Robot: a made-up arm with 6 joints. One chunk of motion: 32 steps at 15 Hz.
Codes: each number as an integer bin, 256 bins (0 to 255) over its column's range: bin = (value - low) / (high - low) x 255, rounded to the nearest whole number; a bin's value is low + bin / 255 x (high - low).
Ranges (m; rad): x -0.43..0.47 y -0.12..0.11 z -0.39..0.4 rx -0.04..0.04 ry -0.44..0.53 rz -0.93..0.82
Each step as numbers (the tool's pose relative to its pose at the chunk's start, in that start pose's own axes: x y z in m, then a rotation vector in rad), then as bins.
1 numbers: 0.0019 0.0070 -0.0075 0.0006 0.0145 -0.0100
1 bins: 122 141 123 129 119 134
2 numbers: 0.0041 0.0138 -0.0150 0.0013 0.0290 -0.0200
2 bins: 123 148 121 132 123 133
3 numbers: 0.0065 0.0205 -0.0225 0.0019 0.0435 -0.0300
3 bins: 124 156 119 134 127 131
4 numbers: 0.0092 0.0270 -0.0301 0.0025 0.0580 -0.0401
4 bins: 124 163 116 135 131 130
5 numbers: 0.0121 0.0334 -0.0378 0.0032 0.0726 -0.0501
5 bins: 125 170 114 138 135 128
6 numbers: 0.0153 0.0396 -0.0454 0.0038 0.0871 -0.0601
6 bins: 126 177 111 140 139 127
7 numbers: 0.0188 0.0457 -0.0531 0.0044 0.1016 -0.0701
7 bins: 127 184 109 142 142 125
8 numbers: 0.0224 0.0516 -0.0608 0.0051 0.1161 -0.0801
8 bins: 128 190 106 144 146 124
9 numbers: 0.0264 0.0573 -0.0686 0.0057 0.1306 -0.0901
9 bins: 129 197 104 146 150 122
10 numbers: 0.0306 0.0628 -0.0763 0.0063 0.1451 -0.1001
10 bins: 131 203 101 148 154 121
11 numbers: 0.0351 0.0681 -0.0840 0.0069 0.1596 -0.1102
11 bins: 132 209 99 149 158 119
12 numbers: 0.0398 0.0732 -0.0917 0.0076 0.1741 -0.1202
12 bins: 133 214 96 152 161 118
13 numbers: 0.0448 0.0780 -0.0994 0.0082 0.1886 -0.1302
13 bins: 135 220 94 154 165 117
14 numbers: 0.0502 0.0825 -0.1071 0.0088 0.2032 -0.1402
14 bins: 136 225 91 156 169 115
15 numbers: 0.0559 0.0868 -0.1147 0.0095 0.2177 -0.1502
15 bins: 138 229 89 158 173 114
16 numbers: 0.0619 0.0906 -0.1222 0.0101 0.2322 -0.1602
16 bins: 139 233 86 160 177 112
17 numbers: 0.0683 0.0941 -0.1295 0.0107 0.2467 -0.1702
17 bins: 141 237 84 162 181 111
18 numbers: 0.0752 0.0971 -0.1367 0.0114 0.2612 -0.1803
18 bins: 143 241 82 164 184 109
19 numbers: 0.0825 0.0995 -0.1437 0.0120 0.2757 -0.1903
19 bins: 145 243 80 166 188 108
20 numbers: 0.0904 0.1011 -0.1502 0.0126 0.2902 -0.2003
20 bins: 147 245 77 168 192 106
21 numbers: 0.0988 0.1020 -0.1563 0.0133 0.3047 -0.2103
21 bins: 150 246 75 170 196 105
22 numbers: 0.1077 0.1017 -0.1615 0.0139 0.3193 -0.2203
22 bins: 152 246 74 172 200 103
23 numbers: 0.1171 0.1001 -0.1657 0.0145 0.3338 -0.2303
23 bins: 155 244 72 174 203 102
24 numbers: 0.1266 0.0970 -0.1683 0.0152 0.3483 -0.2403
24 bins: 158 241 72 176 207 100
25 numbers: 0.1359 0.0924 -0.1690 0.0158 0.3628 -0.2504
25 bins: 160 235 71 178 211 99
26 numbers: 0.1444 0.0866 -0.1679 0.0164 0.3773 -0.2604
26 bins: 163 229 72 180 215 98
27 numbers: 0.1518 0.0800 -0.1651 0.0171 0.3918 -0.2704
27 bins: 165 222 73 182 219 96
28 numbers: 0.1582 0.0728 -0.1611 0.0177 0.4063 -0.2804
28 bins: 167 214 74 184 222 95
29 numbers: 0.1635 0.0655 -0.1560 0.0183 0.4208 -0.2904
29 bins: 168 206 76 186 226 93
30 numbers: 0.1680 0.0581 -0.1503 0.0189 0.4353 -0.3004
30 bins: 169 197 77 188 230 92
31 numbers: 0.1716 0.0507 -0.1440 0.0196 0.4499 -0.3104
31 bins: 170 189 79 190 234 90
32 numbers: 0.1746 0.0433 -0.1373 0.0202 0.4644 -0.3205
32 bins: 171 181 82 192 238 89
